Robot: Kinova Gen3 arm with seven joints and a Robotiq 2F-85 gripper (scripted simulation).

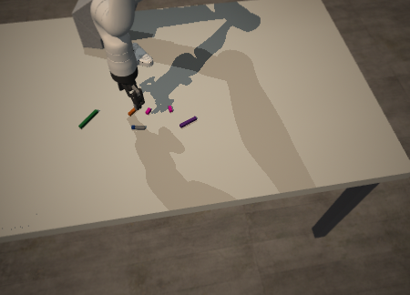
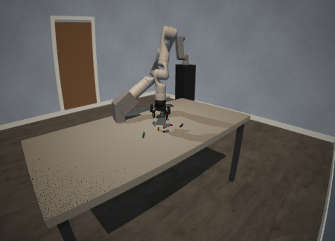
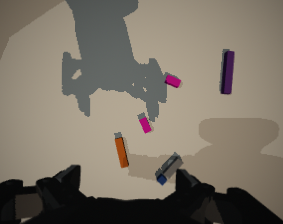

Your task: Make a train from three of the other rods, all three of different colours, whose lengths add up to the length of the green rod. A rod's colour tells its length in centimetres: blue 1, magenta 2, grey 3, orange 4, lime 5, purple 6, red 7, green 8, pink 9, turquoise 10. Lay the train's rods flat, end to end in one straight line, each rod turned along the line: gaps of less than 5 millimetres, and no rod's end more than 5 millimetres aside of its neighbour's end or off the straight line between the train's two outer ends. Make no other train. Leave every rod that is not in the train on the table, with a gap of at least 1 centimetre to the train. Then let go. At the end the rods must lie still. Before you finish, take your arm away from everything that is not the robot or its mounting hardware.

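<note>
Now: hand 20 mm past the orange rod and 90 mm above it. The rest, counted from my hand: grey rod (50 mm ahead, 20 mm to the left, 90 mm below); green rod (20 mm ahead, 150 mm to the right, 90 mm below); blue rod (50 mm ahead, 90 mm below).
</note>
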